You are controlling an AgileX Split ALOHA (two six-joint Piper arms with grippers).
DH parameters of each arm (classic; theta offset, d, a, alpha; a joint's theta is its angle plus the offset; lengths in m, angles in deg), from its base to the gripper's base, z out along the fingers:
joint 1: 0 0.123 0 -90
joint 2: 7.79 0 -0.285 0
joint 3: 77.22 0 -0.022 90
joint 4: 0 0.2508 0 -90
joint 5: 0 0 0.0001 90
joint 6: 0 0.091 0 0
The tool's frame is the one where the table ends.
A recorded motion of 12 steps. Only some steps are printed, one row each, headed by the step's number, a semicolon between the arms.
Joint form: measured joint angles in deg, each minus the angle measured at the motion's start. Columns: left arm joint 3, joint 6, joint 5, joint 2, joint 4, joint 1; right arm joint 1, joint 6, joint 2, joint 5, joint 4, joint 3.
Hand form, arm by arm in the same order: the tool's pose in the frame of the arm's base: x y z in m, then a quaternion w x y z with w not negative. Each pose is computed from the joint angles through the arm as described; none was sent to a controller.
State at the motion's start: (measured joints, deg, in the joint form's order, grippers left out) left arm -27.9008 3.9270 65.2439 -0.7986 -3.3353 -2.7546; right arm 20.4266 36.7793 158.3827 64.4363 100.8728 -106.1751
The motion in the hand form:
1: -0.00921 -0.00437 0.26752 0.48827 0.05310 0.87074 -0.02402; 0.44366 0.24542 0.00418 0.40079 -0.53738 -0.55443 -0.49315
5: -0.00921 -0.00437 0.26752 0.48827 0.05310 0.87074 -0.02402; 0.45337 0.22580 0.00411 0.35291 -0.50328 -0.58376 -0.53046
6: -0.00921 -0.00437 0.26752 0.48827 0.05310 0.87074 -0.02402; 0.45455 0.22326 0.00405 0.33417 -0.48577 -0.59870 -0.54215
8: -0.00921 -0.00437 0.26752 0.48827 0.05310 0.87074 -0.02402; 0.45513 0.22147 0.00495 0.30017 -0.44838 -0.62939 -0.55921
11: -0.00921 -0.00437 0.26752 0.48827 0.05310 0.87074 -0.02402; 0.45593 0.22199 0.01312 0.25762 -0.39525 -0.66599 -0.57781
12: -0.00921 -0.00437 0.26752 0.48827 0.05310 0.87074 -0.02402; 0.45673 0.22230 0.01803 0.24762 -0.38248 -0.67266 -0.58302
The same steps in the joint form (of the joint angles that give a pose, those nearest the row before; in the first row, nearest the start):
1: 0.00 0.00 0.00 0.00 0.00 0.00; -0.69 -0.80 0.05 0.73 0.00 0.00
5: 0.00 0.00 0.00 0.00 0.00 0.00; -3.21 -9.67 0.11 1.18 -0.11 -0.02
6: 0.00 0.00 0.00 0.00 0.00 0.00; -3.53 -13.35 0.11 1.18 -0.17 -0.02
8: 0.00 0.00 0.00 0.00 0.00 0.00; -3.76 -20.02 -0.06 1.18 -0.81 -0.02
11: 0.00 0.00 0.00 0.00 0.00 0.00; -3.76 -27.67 -1.13 1.18 -1.97 -0.02
12: 0.00 0.00 0.00 0.00 0.00 0.00; -3.76 -29.16 -1.71 1.21 -2.18 -0.02

